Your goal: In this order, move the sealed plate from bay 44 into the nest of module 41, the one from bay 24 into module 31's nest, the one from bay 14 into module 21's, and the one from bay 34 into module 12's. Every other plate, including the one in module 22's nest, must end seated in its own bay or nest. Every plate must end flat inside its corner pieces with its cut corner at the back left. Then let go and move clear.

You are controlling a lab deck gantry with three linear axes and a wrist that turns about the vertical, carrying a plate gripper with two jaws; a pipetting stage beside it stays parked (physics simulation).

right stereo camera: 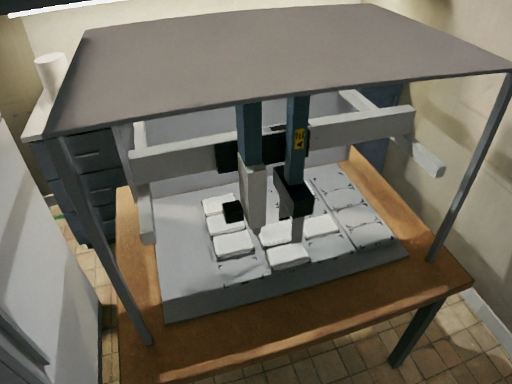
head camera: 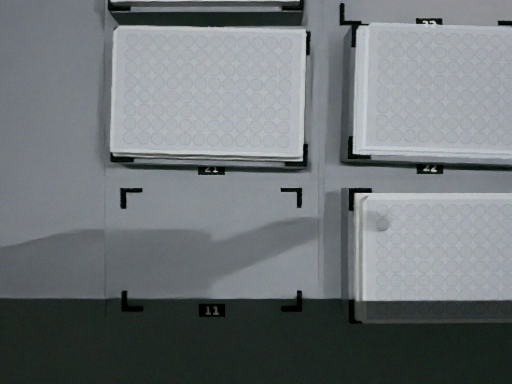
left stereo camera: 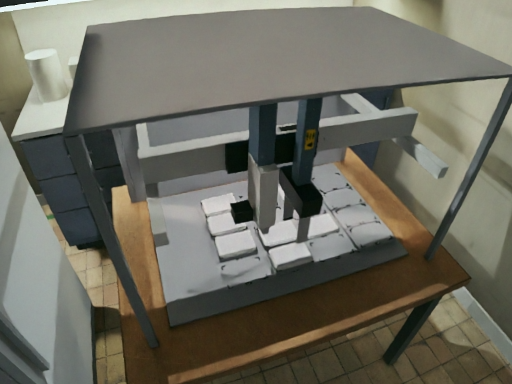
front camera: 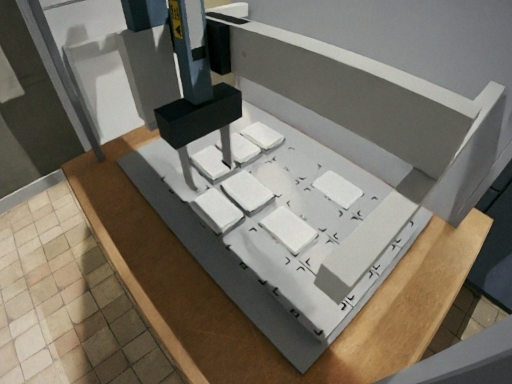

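Observation:
The plate in module 12's nest lies flat within its visible corner pieces, cut corner back left. The plate in module 21 lies flat, cut corner back left. White plates stand in the nests of module 31 and module 41. Module 22's plate sits in its nest. My gripper is open and empty, its jaws raised above the plates near module 12. The right ends of plates 12 and 22 are cut off in the head view.
Plates in bay 23 and farther back lie on the deck. The pipetting stage hangs beside the gripper. The crossbeam spans behind, and a grey rail covers part of the right side.

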